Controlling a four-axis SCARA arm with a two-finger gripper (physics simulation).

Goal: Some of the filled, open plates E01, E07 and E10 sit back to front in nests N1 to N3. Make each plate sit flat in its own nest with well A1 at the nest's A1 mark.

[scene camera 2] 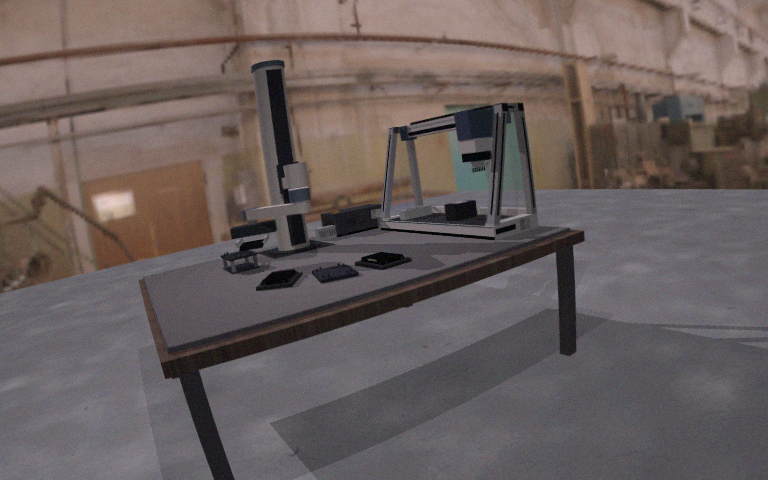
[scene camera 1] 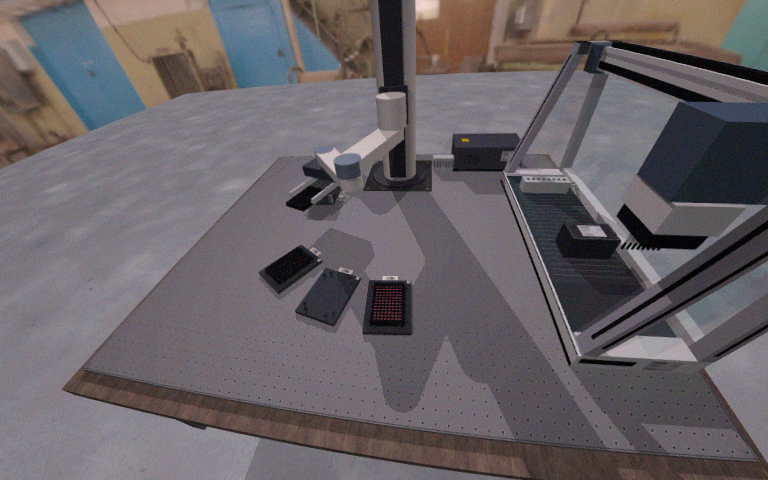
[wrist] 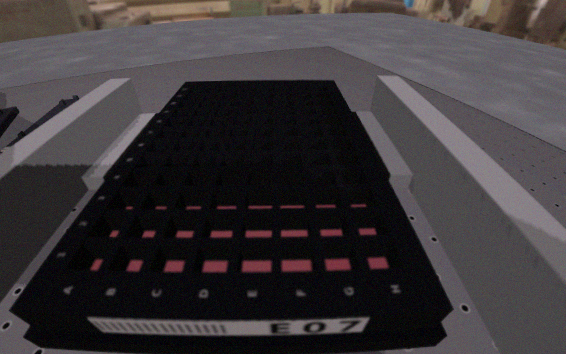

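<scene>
My gripper is shut on the black plate E07, which shows pink wells and its E07 label in the wrist view. It holds the plate above the small raised stand at the back left. Three dark nests lie in front. The left nest holds a black plate. The middle nest is empty. The right nest holds a plate with red wells. These two plates' labels are too small to read. Each nest has a white tag at its back end.
The arm's column stands behind the nests. A dark controller box is at the back. A gantry frame stands at the right, with a black box on its deck.
</scene>
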